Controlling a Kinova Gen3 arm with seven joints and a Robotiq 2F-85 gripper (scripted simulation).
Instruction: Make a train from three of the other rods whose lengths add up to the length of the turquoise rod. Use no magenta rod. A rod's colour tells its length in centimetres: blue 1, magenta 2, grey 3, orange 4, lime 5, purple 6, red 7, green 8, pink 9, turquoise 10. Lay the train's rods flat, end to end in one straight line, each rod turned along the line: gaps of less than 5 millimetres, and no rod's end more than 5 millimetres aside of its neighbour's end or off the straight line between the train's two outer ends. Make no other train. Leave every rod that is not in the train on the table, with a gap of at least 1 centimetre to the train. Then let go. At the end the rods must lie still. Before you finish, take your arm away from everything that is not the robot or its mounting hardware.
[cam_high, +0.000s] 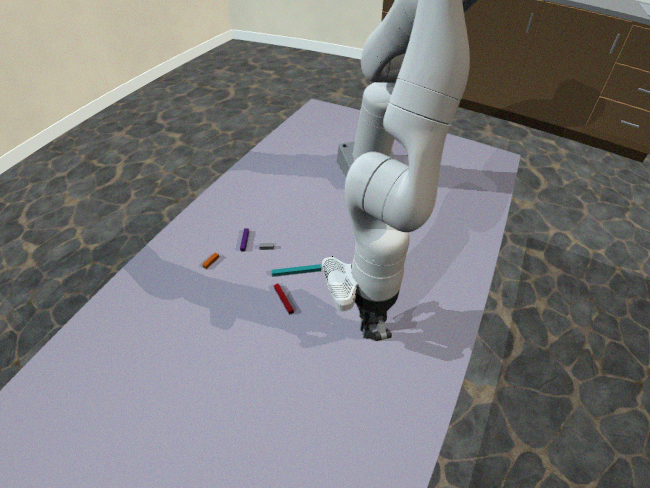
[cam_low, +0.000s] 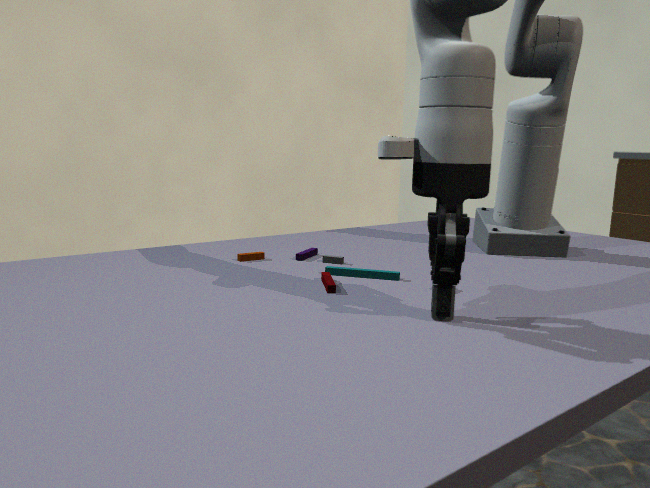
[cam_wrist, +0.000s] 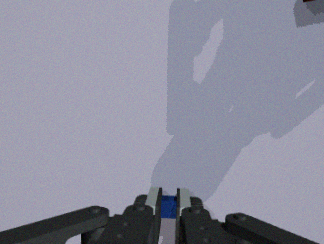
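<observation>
My gripper is now 100 mm past the magenta rod, 70 mm to the left of it and 10 mm above it. Also, from my hand: blue rod: 10 mm below; turquoise rod: 180 mm to the right, 60 mm behind, 10 mm below; red rod: 170 mm to the right, 10 mm below, 10 mm ahead.
</observation>
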